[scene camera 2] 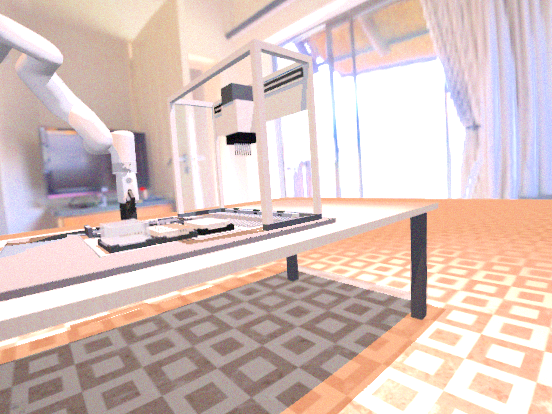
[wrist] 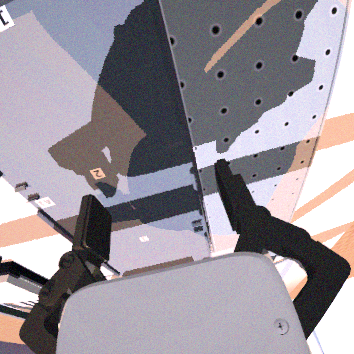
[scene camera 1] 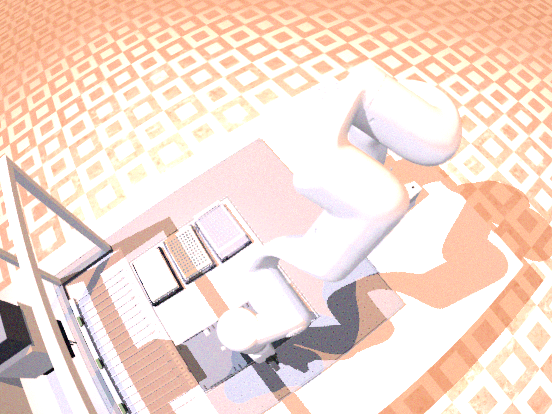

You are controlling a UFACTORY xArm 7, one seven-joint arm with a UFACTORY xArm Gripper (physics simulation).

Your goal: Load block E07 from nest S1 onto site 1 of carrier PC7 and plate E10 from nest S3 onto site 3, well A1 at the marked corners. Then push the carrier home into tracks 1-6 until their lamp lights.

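Places are measured from the arm's base along level axes (x left, y back, z up), in millimetres.
Pixels of known places: gripper, between the fingertips: point(scene camera 2: 129, 221) point(wrist: 157, 189).
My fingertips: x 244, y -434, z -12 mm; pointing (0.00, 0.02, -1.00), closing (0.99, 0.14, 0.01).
Note:
Ahead of a thing's pixels: the offset from my fingertips to its middle. "*": to the spot under its first point. Level surfaces: height alone.
My gripper point(scene camera 1: 272, 362) point(scene camera 2: 128, 210) point(wrist: 157, 189) is open and empty. In the wrist view its fingers are above the carrier's long edge, one over the carrier @[dx -35, dy -34, dz -10 mm] point(scene camera 1: 212, 352) point(wrist: 50, 95), the other over the perforated board @[dz -25 mm] point(wrist: 240, 90). The carrier is a flat grey tray with small site labels; the arm partly covers it in scene camera 1. A tall pale block point(scene camera 1: 222, 230) point(scene camera 2: 124, 230), a plate with visible wells @[dx -297, dy -68, dz -6 mm] point(scene camera 1: 189, 254) point(scene camera 2: 171, 230) and a smooth white-topped plate @[dx -279, dy -175, dz -6 mm] point(scene camera 1: 156, 276) point(scene camera 2: 211, 223) sit in a row of dark nests. Their names are unreadable.
The striped tracks @[* dx -46, dy -296, dz -21 mm] point(scene camera 1: 150, 372) lie past the carrier, with small green marks @[* dx -117, dy -420, dz -5 mm] point(scene camera 1: 100, 363) along their far rail. A tall frame point(scene camera 1: 60, 210) point(scene camera 2: 257, 150) stands over that end, holding a head with pins @[dx -124, dy -386, dz +323 mm] point(scene camera 2: 241, 117). The arm's shadow crosses the carrier and board.

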